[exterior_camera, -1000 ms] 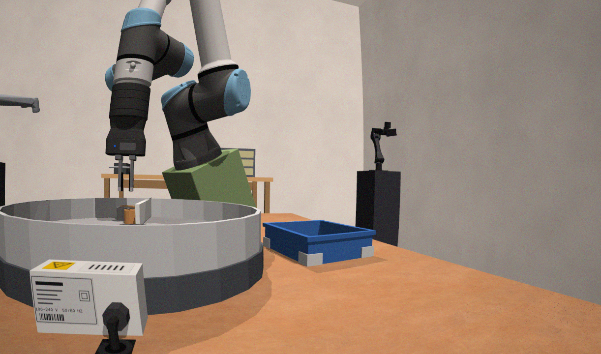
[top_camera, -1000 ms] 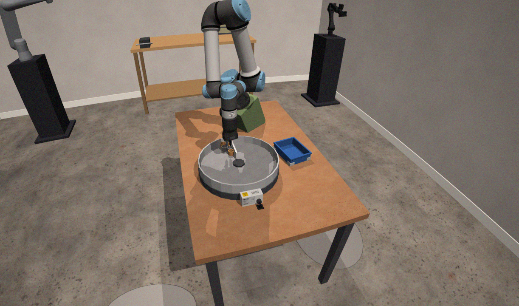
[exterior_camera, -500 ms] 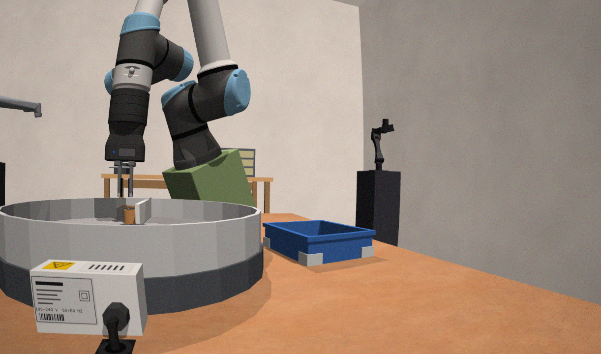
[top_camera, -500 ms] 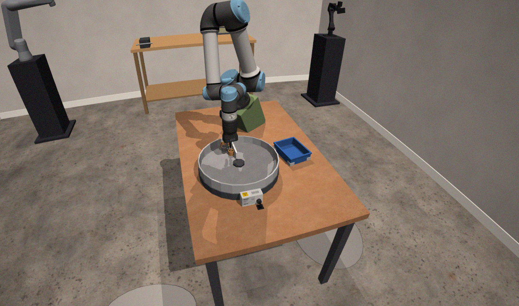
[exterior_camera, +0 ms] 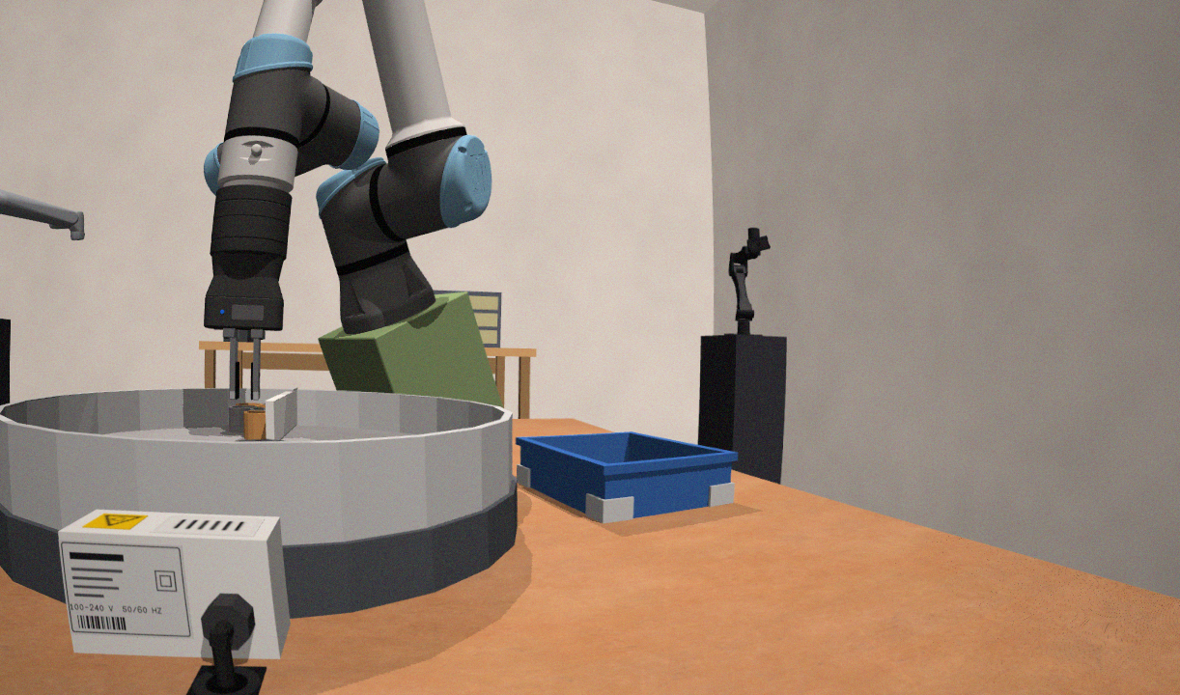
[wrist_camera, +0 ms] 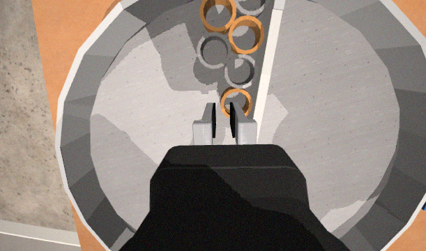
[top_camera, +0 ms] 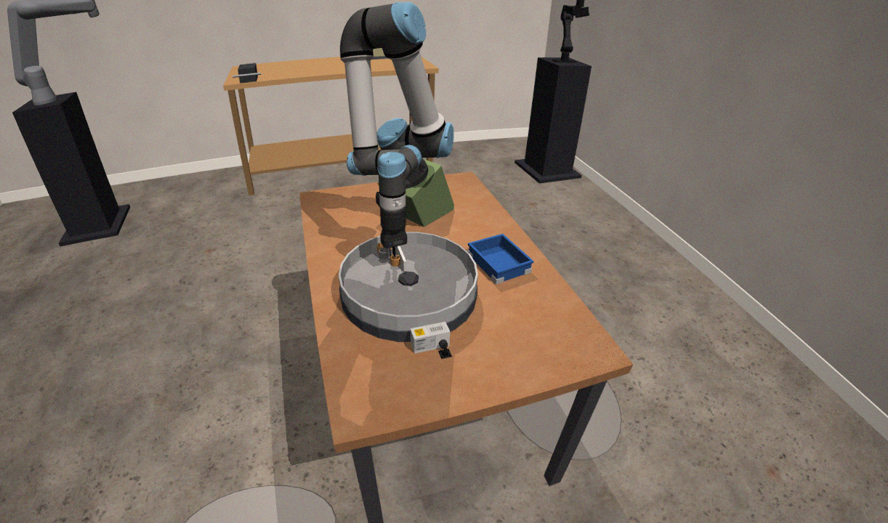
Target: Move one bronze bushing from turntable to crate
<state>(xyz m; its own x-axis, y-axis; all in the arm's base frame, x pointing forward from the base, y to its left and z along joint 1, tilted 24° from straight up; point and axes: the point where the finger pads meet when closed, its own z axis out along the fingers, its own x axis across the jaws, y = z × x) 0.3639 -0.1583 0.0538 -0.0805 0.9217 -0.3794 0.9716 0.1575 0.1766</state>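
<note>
My hand is 90 mm short of the grey turntable, 60 mm above it and 30 mm to the right of it. From my hand the other things lie so: blue crate: 370 mm to the left, 80 mm below, 40 mm ahead.
</note>
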